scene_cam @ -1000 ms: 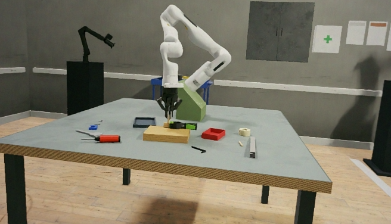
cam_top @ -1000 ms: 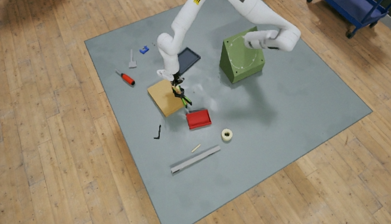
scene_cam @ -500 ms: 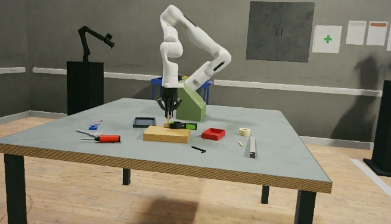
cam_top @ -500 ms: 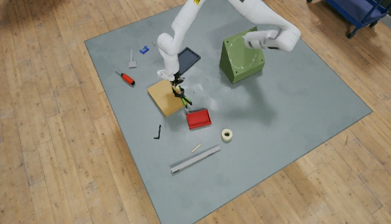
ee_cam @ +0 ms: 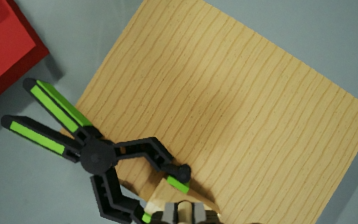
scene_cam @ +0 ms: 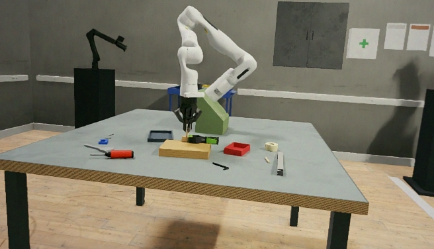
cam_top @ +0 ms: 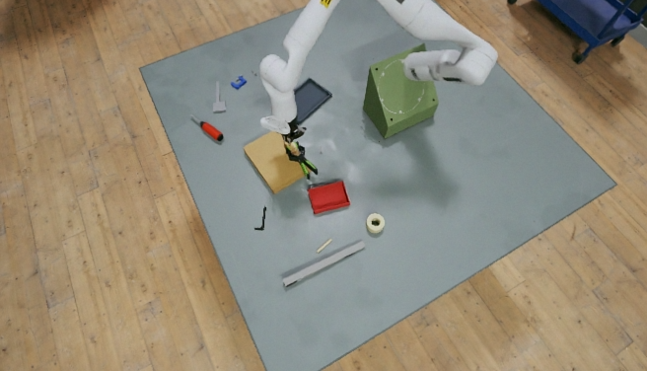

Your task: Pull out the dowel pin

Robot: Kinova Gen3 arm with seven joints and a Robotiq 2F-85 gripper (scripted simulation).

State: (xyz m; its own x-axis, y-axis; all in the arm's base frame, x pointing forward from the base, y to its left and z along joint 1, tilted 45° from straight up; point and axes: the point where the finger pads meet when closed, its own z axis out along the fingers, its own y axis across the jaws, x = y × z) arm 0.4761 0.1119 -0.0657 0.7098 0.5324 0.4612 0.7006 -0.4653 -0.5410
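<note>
The dowel pin lies 20 mm below my hand. From my hand the other things lie so: small wooden block (50 mm below); then bench board (70 mm below, 50 mm ahead, 20 mm to the left); then red tray (220 mm to the left, 90 mm below, 50 mm behind).
</note>
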